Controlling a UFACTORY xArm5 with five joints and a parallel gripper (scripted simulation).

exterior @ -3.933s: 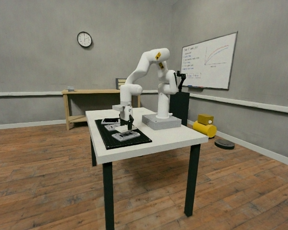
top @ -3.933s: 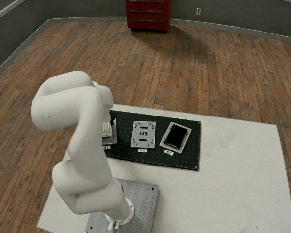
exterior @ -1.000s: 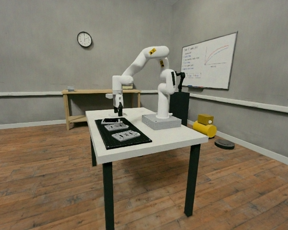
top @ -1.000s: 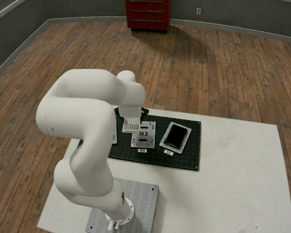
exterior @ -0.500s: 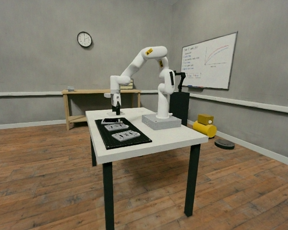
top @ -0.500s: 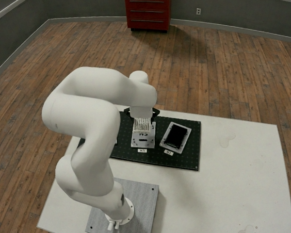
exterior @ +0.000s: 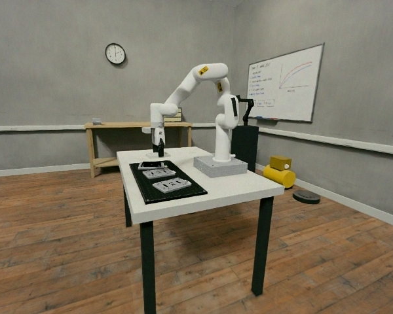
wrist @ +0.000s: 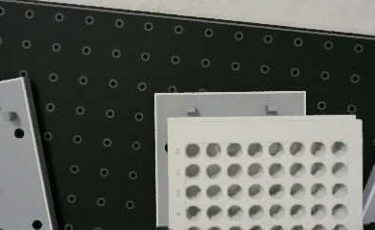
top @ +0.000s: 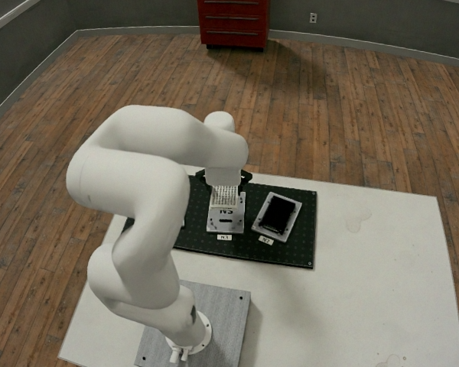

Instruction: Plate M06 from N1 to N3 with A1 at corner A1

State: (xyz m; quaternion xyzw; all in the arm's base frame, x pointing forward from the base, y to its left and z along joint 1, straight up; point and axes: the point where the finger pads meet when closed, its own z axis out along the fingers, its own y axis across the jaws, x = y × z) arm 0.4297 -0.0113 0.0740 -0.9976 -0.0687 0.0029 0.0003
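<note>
The nest N3 is 13 cm below my hand. Also, from my hand: nest N1: 21 cm to the left, 13 cm below, 2 cm behind; then white plate M06: 1 cm below; then black plate M09: 17 cm to the right, 11 cm below, 1 cm ahead.
</note>
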